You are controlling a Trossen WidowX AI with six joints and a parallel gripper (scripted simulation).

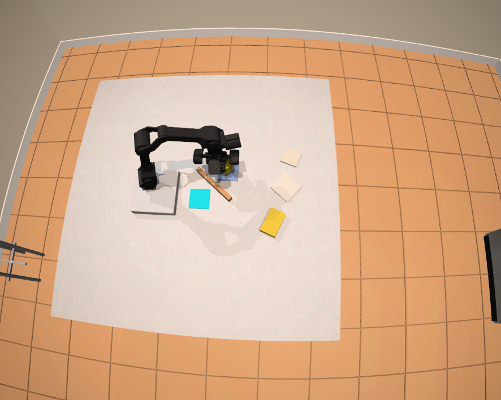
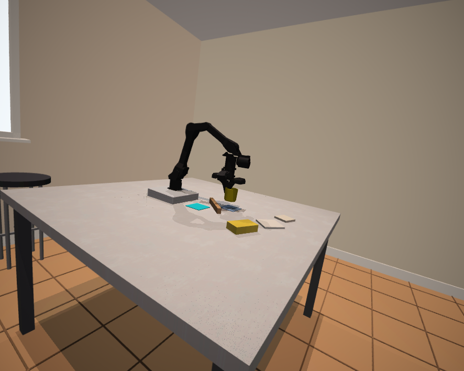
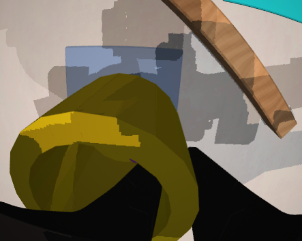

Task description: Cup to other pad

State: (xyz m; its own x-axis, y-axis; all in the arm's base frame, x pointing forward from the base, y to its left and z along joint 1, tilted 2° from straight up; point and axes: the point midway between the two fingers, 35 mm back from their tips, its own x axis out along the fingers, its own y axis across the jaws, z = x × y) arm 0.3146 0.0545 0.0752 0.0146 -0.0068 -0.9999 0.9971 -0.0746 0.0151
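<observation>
My gripper tip is 12 cm to the left of the cyan pad, 9 cm past it and 8 cm above it. The rest, counted from my gripper tip: yellow cup (2 cm ahead); then blue pad (8 cm below, 4 cm ahead); then wooden stick (7 cm below, 6 cm to the right, 3 cm behind).
</observation>
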